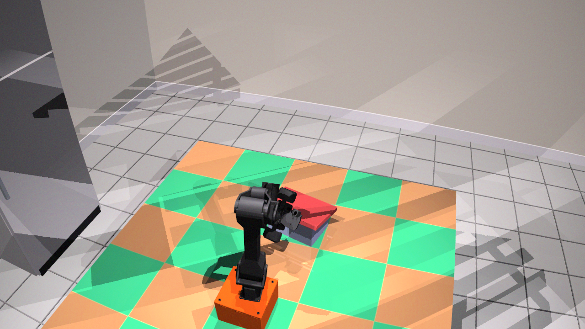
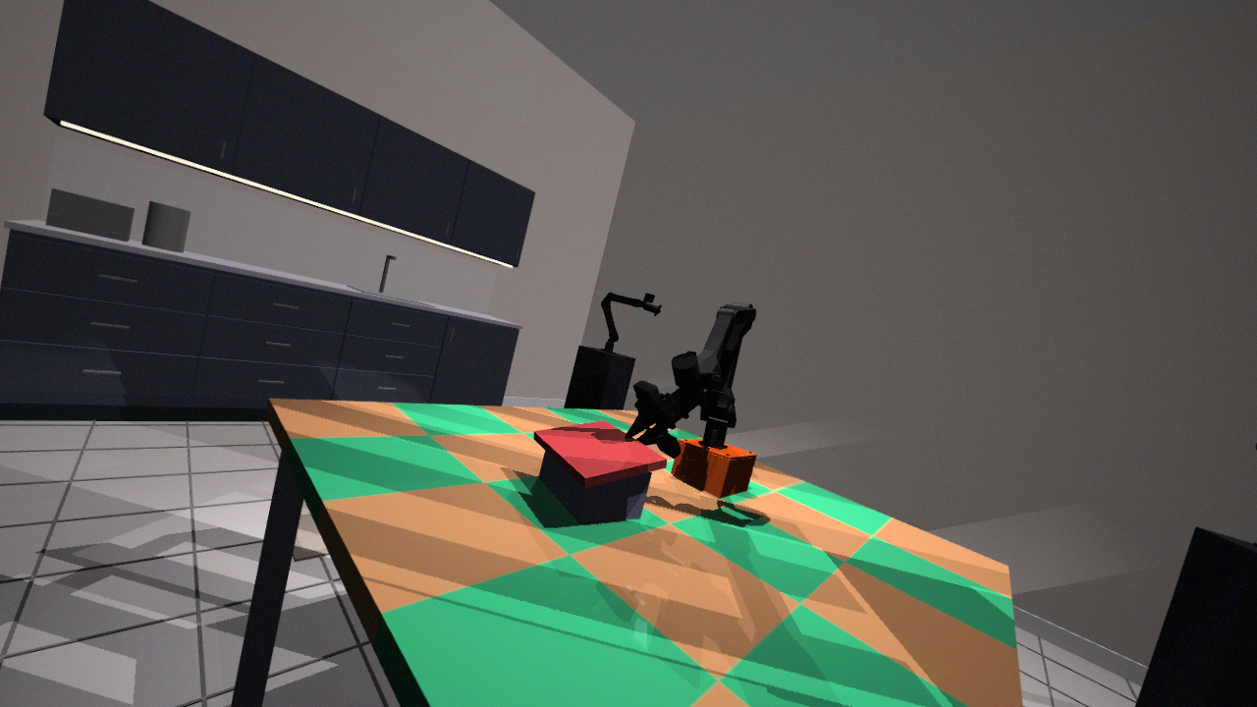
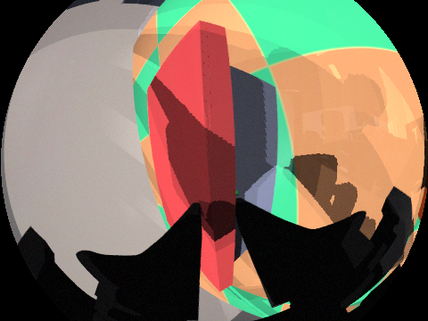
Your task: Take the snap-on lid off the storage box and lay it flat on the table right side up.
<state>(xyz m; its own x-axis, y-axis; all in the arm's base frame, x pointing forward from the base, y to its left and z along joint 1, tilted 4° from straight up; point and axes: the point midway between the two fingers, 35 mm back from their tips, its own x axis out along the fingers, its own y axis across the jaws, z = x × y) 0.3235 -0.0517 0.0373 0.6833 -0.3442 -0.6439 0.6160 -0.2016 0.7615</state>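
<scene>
Right now the red lid is 70 mm ahead of my gripper tip, 30 mm to the right of it and 10 mm below it. The rest, counted from my gripper tip: storage box: 70 mm below, 70 mm ahead, 30 mm to the right.
</scene>
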